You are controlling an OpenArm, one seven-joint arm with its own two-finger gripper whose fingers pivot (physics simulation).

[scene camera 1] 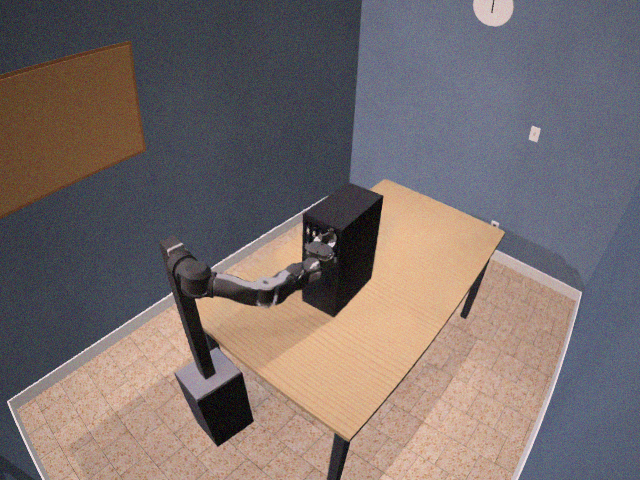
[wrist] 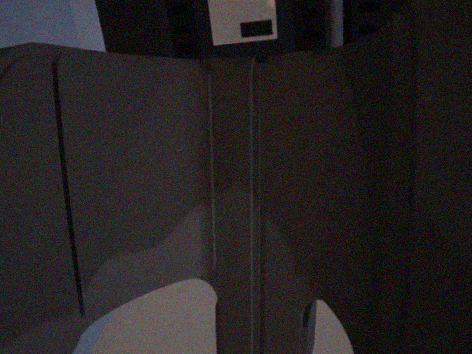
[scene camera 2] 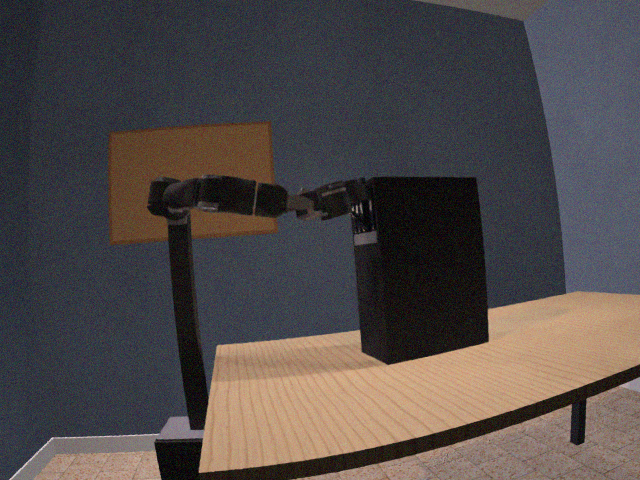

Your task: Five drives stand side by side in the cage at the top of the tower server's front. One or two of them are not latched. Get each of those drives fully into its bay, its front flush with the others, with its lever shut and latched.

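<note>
The black tower server [scene camera 1: 356,253] [scene camera 2: 431,263] stands upright on the table. Its drive cage [scene camera 2: 364,214] is at the top of the front, partly behind the gripper. Some drive fronts [scene camera 1: 311,230] show left of the gripper in the first scene view. My gripper [scene camera 1: 324,239] [scene camera 2: 363,191] [wrist: 277,218] is shut and empty, its fingers together at the upper part of the cage front. In the wrist view, a drive's pale label [wrist: 243,25] shows above the fingers. The levers and latches are hidden or too small to read, so which drive is unlatched cannot be told.
The wooden table [scene camera 1: 413,310] [scene camera 2: 310,413] extends around the tower. The arm's post [scene camera 1: 193,320] [scene camera 2: 183,310] stands beyond the table's near end on a box-shaped base [scene camera 1: 222,403]. A cork board [scene camera 1: 77,124] [scene camera 2: 227,149] hangs on the dark wall.
</note>
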